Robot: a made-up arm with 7 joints.
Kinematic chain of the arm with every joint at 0, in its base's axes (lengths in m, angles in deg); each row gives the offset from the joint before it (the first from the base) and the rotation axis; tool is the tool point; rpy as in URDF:
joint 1: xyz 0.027 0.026 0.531 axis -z
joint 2: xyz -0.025 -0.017 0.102 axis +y
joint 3: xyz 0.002 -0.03 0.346 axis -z
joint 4: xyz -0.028 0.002 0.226 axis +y
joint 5: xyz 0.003 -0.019 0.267 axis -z
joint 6: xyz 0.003 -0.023 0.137 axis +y
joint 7: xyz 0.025 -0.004 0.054 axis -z
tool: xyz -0.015 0.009 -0.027 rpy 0 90 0
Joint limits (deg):
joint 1: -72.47..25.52
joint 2: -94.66..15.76
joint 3: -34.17..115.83
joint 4: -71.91..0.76
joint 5: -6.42..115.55
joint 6: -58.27..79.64
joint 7: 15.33..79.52
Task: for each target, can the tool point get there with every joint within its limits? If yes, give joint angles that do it. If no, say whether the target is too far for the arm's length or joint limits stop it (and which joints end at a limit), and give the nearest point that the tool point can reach.
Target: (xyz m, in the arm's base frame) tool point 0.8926 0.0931 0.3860
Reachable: no: joint limits stop it (at a limit: joint 1, joint 2, joint 3, joint 4, joint 6, joint 7) | nearest point 0.4892 0.1952 1.2486 | short by 0.958 m
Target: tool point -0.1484 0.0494 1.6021
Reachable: yes | joints -17.50 -2.61 68.48 -21.54 22.46 21.88 73.34
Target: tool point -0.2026 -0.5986 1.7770
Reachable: no: too far | nearest point -0.1538 -0.4660 1.5244 | short by 0.289 m
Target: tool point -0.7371 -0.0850 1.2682
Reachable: yes | joints -17.19 -39.32 52.03 -29.11 38.08 -28.34 57.01
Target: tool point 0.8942 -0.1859 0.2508
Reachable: no: joint limits stop it (at a limit: joint 1, joint 2, joint 3, joint 4, joint 5, joint 7) | nearest point 0.1386 -0.7141 0.2574 | short by 0.922 m
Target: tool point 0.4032 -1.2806 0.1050
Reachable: no: too far | nearest point 0.0513 -0.8661 0.2816 | short by 0.572 m
